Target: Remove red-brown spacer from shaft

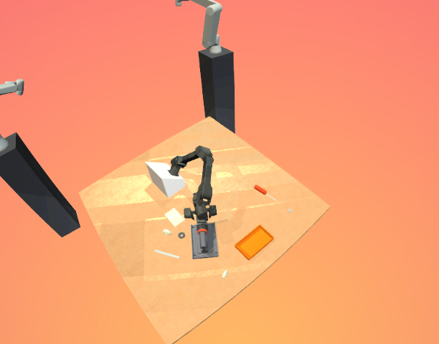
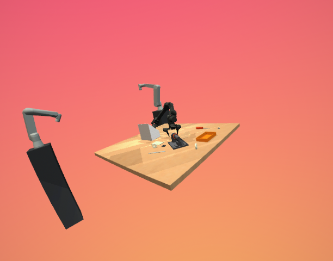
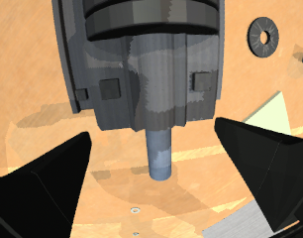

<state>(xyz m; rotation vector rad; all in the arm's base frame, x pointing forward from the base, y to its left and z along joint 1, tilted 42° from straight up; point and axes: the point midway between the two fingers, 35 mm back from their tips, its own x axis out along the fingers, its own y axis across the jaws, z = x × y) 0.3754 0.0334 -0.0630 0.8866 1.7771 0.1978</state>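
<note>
The blue-grey shaft lies 6 cm ahead of my gripper tip, 3 cm to the right of it and 2 cm above it. From my gripper tip the other things lie so: red-brown spacer (9 cm ahead, 5 cm to the right, 2 cm above); then grey support (11 cm ahead, 6 cm to the right, 1 cm below); then pale card (14 cm behind, 12 cm to the right, 6 cm below).
</note>
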